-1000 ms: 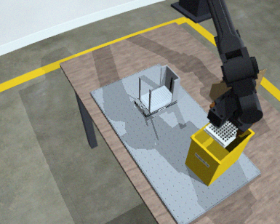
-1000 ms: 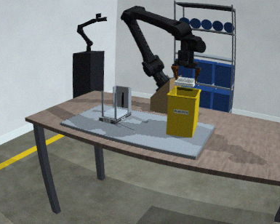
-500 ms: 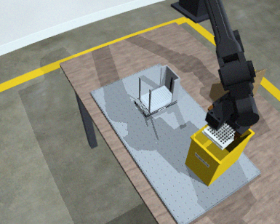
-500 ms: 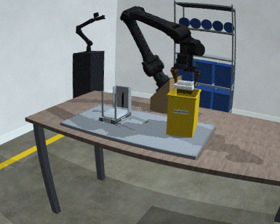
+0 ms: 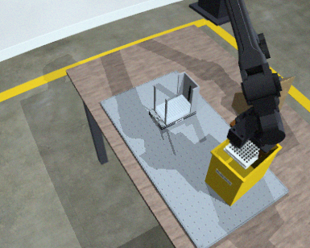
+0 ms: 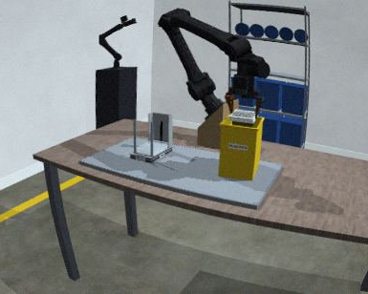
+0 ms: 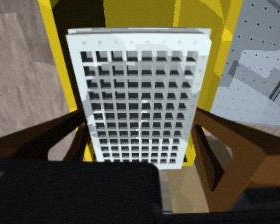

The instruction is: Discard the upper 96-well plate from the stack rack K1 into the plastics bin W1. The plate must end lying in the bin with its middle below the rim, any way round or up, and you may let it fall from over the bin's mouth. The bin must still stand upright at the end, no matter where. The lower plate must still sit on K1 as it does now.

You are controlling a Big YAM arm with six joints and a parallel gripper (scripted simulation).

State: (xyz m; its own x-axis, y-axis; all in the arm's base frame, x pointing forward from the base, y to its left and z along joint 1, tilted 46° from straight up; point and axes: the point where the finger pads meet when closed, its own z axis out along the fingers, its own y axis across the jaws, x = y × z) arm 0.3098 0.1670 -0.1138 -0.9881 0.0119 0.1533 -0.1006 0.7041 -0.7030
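Right now my hand is 110 mm above the yellow plastics bin W1.
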